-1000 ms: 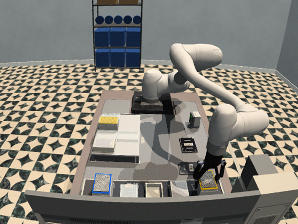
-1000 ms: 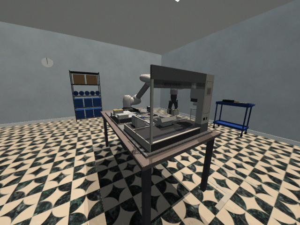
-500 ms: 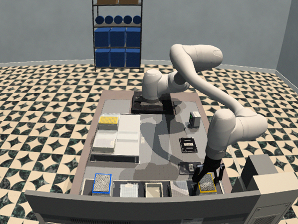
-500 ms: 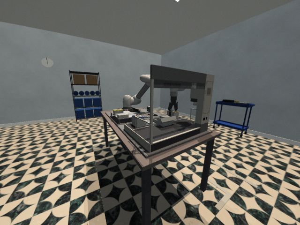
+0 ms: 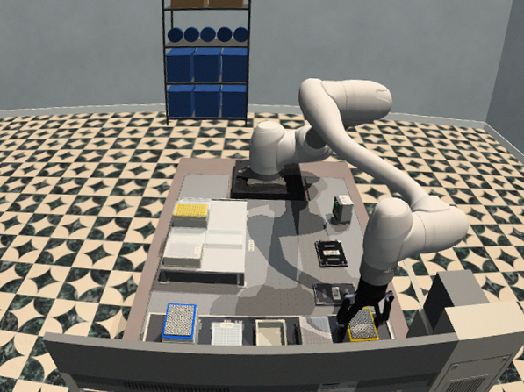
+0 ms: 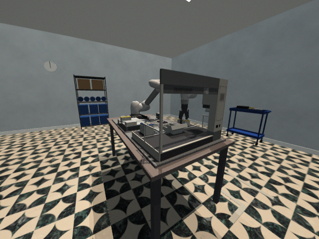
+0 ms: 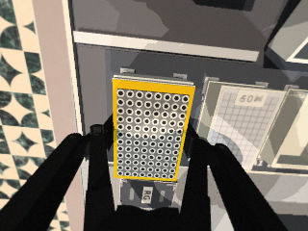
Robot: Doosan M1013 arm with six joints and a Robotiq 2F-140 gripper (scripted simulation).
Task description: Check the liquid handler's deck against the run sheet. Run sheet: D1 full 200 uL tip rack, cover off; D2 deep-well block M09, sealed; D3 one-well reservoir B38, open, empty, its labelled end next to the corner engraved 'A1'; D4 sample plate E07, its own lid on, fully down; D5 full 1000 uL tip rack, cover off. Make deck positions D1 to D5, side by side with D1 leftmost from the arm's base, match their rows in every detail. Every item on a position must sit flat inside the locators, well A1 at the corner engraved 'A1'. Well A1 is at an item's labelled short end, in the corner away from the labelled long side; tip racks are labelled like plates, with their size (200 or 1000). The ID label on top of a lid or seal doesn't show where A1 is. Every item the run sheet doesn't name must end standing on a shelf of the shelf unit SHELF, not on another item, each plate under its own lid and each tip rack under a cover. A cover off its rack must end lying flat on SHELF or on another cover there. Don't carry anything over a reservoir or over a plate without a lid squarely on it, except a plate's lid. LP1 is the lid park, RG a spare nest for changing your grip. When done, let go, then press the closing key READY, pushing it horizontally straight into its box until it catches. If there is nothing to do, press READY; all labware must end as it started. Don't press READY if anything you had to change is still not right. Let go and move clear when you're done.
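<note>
Right now my hand is 1 cm to the left of the yellow-framed tip rack, 1 cm below it and 1 cm past it. From my hand the other things lie so: dark nest marked RG: 24 cm behind, 10 cm below, 1 cm to the right; white sealed block: 12 cm to the right, 2 cm below; cream reservoir: 25 cm to the right, 4 cm below.
</note>
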